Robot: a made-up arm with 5 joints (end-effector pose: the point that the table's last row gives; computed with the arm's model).
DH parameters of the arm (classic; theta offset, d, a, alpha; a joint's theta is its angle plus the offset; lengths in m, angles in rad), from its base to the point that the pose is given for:
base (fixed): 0.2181 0 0.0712 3.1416
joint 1: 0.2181 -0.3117 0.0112 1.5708
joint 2: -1.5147 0 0.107 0
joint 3: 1.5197 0 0.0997 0
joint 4: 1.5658 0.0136 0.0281 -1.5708
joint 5: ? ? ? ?
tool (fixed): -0.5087 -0.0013 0 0
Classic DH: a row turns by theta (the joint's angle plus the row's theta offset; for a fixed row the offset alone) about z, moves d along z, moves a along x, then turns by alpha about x.
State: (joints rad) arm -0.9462 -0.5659 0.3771 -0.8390 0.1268
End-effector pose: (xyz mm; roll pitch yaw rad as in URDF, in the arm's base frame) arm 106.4 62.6 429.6 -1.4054 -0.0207 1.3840
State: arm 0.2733 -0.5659 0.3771 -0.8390 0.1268
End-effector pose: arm 126.5 -3.0 429.6 -1.4054 -0.0207 0.1645
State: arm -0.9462 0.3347 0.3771 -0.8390 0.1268
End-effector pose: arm 149.6 122.6 346.8 -0.9237 0.7708 1.5784
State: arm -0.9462 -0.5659 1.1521 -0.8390 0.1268
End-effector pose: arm 99.5 53.1 352.0 -1.0181 0.6672 1.5162
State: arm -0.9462 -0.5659 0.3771 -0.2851 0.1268
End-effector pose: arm 108.0 64.9 427.2 -1.1517 0.4765 1.4435
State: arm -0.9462 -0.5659 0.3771 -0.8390 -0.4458
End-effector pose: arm 123.6 64.1 422.7 -1.1750 -0.2038 1.8518
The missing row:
joint 5: -0.5903 -0.0067 -0.033 1.494
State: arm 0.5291 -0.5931 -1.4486 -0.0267 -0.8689
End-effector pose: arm 0.2 33.5 511.0 -2.2230 -0.4728 1.2441
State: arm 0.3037 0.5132 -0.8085 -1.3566 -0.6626
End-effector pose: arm 238.5 -56.6 438.7 -1.7490 -0.5274 1.0367
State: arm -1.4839 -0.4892 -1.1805 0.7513 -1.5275
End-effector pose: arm 83.2 12.1 485.3 -0.8985 -0.7492 -3.1032
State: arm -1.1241 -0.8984 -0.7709 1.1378 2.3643
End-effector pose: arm 4.1 -14.4 456.8 -2.8132 -0.3753 -0.0635
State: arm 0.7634 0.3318 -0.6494 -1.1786 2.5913
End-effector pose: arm 235.6 -82.4 445.2 -1.7389 -0.5339 -2.6817
